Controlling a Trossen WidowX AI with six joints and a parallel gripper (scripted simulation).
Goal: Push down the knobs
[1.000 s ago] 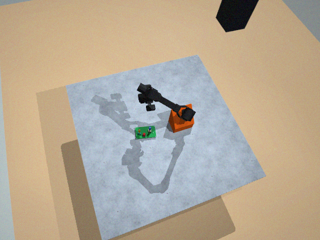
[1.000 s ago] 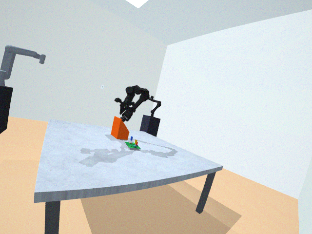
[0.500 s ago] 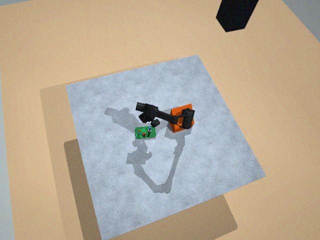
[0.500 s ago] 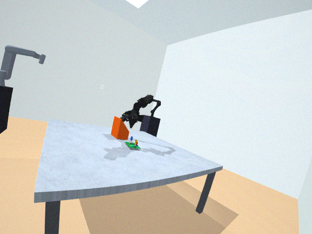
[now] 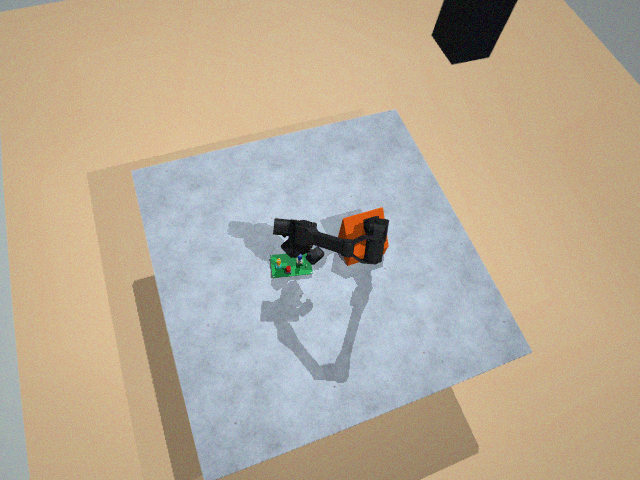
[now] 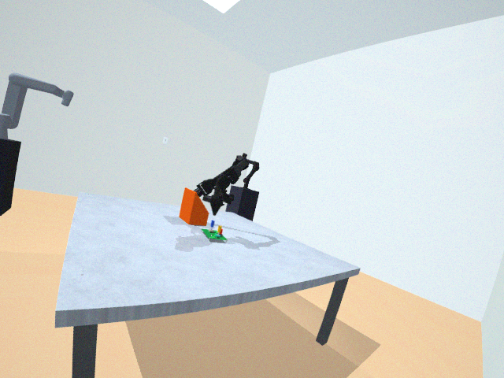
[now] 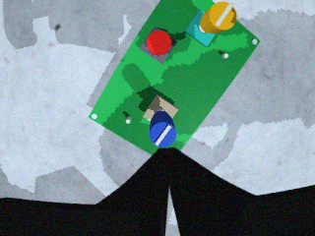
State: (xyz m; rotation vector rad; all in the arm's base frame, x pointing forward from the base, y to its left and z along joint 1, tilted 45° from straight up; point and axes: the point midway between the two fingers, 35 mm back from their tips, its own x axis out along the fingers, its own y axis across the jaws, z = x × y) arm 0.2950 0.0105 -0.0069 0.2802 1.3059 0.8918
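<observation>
My gripper tip is 4 cm above the blue knob. Round my gripper tip: yellow knob 9 cm ahead, 4 cm below.
</observation>
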